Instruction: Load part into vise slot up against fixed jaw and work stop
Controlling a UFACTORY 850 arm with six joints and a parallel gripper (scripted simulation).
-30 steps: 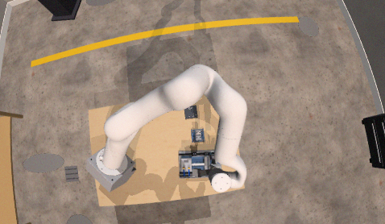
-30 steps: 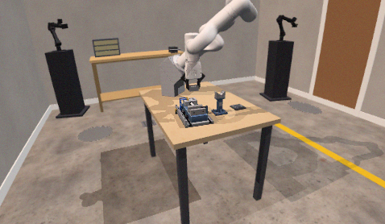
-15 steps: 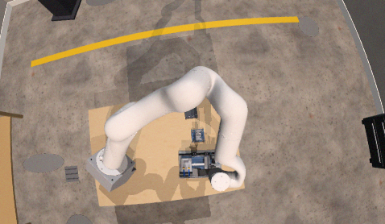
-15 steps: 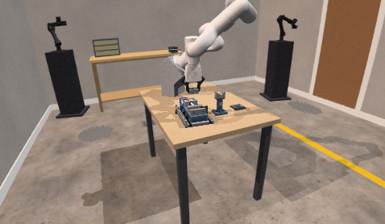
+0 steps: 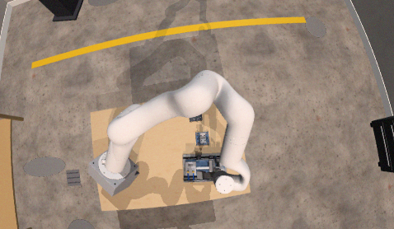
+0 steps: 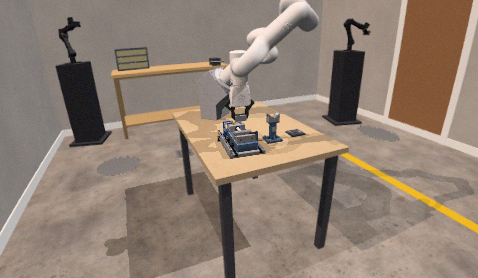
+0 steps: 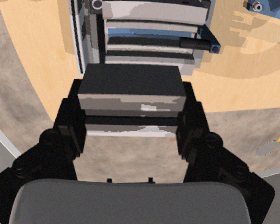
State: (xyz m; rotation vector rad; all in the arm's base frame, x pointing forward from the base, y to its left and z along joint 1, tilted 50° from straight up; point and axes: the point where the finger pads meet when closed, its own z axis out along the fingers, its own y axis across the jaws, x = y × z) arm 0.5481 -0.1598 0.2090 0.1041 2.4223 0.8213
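My gripper is now 3 cm past the grey vise jaw, 2 cm to the right of it and 12 cm above it. From my hand the other things lie so: white cylinder rod (9 cm behind, 1 cm to the left, 12 cm below); then work stop (1 cm behind, 7 cm to the left, 11 cm below); then part (1 cm below).
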